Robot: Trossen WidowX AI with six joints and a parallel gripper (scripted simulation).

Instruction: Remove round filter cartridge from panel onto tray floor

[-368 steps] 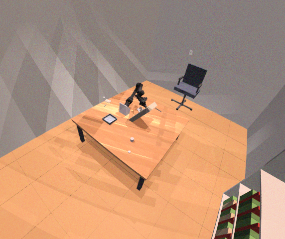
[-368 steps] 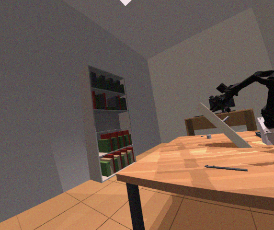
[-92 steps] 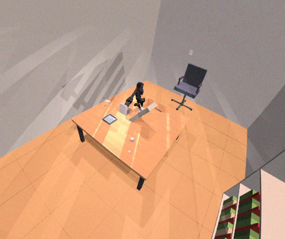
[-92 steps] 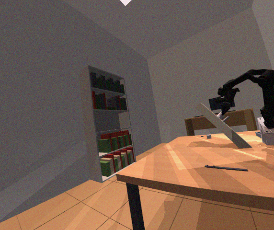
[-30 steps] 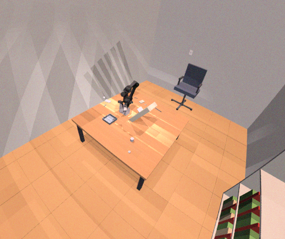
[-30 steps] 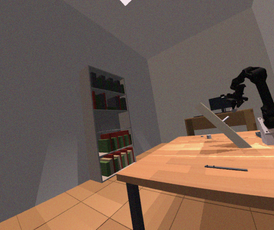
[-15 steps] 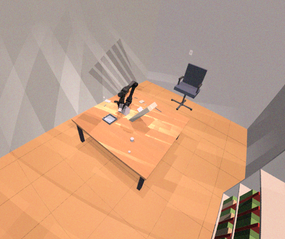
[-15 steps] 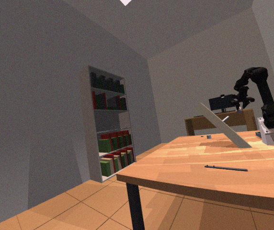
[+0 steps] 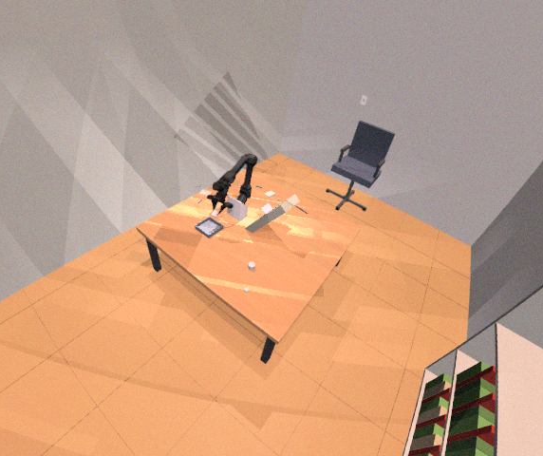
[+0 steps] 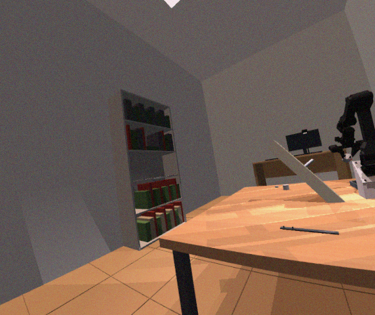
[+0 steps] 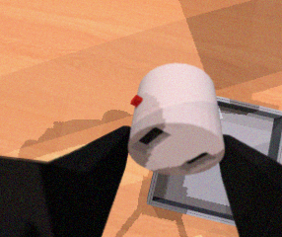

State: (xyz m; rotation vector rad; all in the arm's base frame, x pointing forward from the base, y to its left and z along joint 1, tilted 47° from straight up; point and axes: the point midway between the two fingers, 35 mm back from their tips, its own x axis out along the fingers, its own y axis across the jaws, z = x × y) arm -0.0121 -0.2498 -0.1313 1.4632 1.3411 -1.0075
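Now: the dark-rimmed tray 18 cm below my gripper tip, 7 cm behind it and 1 cm to the left of it. From my gripper tip the other things lie so: round filter cartridge 1 cm to the right.
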